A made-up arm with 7 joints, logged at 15 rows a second.
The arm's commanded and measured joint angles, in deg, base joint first. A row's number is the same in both.
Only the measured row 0 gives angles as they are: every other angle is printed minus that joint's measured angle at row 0.
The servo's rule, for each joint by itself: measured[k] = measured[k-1] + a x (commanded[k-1-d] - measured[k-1]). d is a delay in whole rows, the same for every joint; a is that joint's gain. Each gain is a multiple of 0.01, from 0.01 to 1. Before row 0 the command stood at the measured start. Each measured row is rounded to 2 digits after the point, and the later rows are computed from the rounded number. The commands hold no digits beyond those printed.
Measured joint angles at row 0:
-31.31 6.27 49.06 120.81 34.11 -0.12 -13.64
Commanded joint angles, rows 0 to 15:
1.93 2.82 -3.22 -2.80 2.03 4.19 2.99
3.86 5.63 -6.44 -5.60 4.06 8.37 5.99
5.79 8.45 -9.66 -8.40 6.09 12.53 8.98
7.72 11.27 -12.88 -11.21 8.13 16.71 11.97
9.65 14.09 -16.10 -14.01 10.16 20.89 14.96
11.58 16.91 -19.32 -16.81 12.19 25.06 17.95
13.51 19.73 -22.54 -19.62 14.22 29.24 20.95
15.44 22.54 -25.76 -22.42 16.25 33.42 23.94
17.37 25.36 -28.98 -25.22 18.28 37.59 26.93
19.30 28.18 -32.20 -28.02 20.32 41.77 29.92
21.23 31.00 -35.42 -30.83 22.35 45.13 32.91
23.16 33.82 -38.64 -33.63 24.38 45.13 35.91
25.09 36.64 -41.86 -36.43 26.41 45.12 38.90
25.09 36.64 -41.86 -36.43 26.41 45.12 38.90
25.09 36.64 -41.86 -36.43 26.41 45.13 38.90
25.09 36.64 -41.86 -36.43 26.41 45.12 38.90
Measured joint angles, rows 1 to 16:
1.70 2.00 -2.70 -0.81 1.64 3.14 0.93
3.60 4.58 -5.84 -2.20 3.60 7.06 2.50
5.53 7.33 -9.05 -4.00 5.62 11.16 4.51
7.46 10.13 -12.27 -6.09 7.65 15.32 6.82
9.39 12.94 -15.49 -8.39 9.68 19.50 9.34
11.32 15.76 -18.71 -10.83 11.71 23.67 12.01
13.25 18.58 -21.93 -13.38 13.74 27.85 14.78
15.18 21.39 -25.15 -16.00 15.77 32.03 17.62
17.11 24.21 -28.37 -18.67 17.80 36.20 20.51
19.04 27.03 -31.59 -21.38 19.84 40.38 23.43
20.97 29.85 -34.81 -24.12 21.87 43.94 26.37
22.90 32.67 -38.03 -26.88 23.90 44.83 29.33
24.83 35.49 -41.25 -29.65 25.93 45.05 32.30
25.06 36.31 -41.76 -31.62 26.32 45.10 34.35
25.09 36.54 -41.84 -33.01 26.39 45.12 35.76
25.09 36.61 -41.86 -34.00 26.41 45.12 36.73
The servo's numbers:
d 0
a 0.88 0.71 0.84 0.29 0.81 0.75 0.31

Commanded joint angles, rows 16 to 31:
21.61 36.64 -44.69 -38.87 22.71 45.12 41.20
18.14 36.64 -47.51 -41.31 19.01 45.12 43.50
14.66 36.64 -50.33 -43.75 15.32 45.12 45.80
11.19 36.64 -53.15 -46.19 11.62 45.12 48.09
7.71 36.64 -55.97 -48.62 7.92 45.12 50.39
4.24 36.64 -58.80 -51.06 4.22 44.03 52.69
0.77 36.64 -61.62 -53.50 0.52 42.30 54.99
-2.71 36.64 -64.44 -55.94 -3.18 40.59 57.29
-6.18 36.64 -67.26 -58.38 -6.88 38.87 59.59
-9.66 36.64 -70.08 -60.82 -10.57 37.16 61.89
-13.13 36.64 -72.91 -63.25 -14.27 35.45 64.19
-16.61 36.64 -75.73 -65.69 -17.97 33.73 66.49
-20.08 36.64 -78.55 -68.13 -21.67 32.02 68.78
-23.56 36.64 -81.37 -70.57 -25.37 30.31 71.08
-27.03 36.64 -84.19 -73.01 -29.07 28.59 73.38
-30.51 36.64 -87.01 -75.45 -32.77 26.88 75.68
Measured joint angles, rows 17 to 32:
22.03 36.63 -44.24 -35.41 23.41 45.12 38.12
18.61 36.64 -46.99 -37.12 19.85 45.12 39.79
15.13 36.64 -49.80 -39.04 16.18 45.12 41.65
11.66 36.64 -52.61 -41.11 12.49 45.12 43.65
8.18 36.64 -55.43 -43.29 8.79 45.12 45.74
4.71 36.64 -58.26 -45.54 5.09 44.30 47.89
1.24 36.64 -61.08 -47.85 1.39 42.80 50.09
-2.24 36.64 -63.90 -50.20 -2.31 41.14 52.32
-5.71 36.64 -66.72 -52.57 -6.01 39.44 54.57
-9.19 36.64 -69.54 -54.96 -9.70 37.73 56.84
-12.66 36.64 -72.37 -57.36 -13.40 36.02 59.12
-16.14 36.64 -75.19 -59.78 -17.10 34.30 61.40
-19.61 36.64 -78.01 -62.20 -20.80 32.59 63.69
-23.09 36.64 -80.83 -64.63 -24.50 30.88 65.98
-26.56 36.64 -83.65 -67.06 -28.20 29.16 68.27
-30.04 36.64 -86.47 -69.49 -31.90 27.45 70.57

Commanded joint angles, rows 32 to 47:
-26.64 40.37 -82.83 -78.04 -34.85 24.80 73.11
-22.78 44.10 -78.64 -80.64 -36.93 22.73 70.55
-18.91 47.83 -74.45 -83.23 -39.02 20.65 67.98
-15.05 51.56 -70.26 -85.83 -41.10 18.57 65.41
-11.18 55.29 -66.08 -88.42 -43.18 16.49 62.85
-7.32 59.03 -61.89 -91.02 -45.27 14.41 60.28
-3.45 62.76 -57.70 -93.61 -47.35 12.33 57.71
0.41 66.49 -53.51 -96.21 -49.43 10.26 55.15
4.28 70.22 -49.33 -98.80 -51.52 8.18 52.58
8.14 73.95 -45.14 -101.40 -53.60 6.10 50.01
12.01 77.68 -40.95 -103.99 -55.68 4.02 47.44
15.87 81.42 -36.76 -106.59 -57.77 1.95 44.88
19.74 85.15 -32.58 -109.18 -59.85 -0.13 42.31
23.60 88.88 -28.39 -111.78 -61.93 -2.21 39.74
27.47 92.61 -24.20 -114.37 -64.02 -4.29 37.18
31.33 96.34 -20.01 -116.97 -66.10 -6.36 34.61
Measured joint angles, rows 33 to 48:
-27.05 39.29 -83.41 -71.97 -34.29 25.46 71.36
-23.29 42.71 -79.40 -74.48 -36.43 23.41 71.11
-19.44 46.35 -75.24 -77.02 -38.53 21.34 70.14
-15.58 50.05 -71.06 -79.57 -40.61 19.26 68.67
-11.71 53.77 -66.88 -82.14 -42.69 17.18 66.87
-7.85 57.50 -62.69 -84.72 -44.78 15.10 64.83
-3.98 61.23 -58.50 -87.30 -46.86 13.02 62.62
-0.12 64.96 -54.31 -89.88 -48.94 10.95 60.30
3.75 68.69 -50.13 -92.47 -51.03 8.87 57.91
7.61 72.42 -45.94 -95.06 -53.11 6.79 55.46
11.48 76.15 -41.75 -97.65 -55.19 4.71 52.97
15.34 79.89 -37.56 -100.24 -57.28 2.64 50.46
19.21 83.62 -33.38 -102.83 -59.36 0.56 47.93
23.07 87.35 -29.19 -105.43 -61.44 -1.52 45.39
26.94 91.08 -25.00 -108.02 -63.53 -3.60 42.84
30.80 94.81 -20.81 -110.62 -65.61 -5.67 40.29

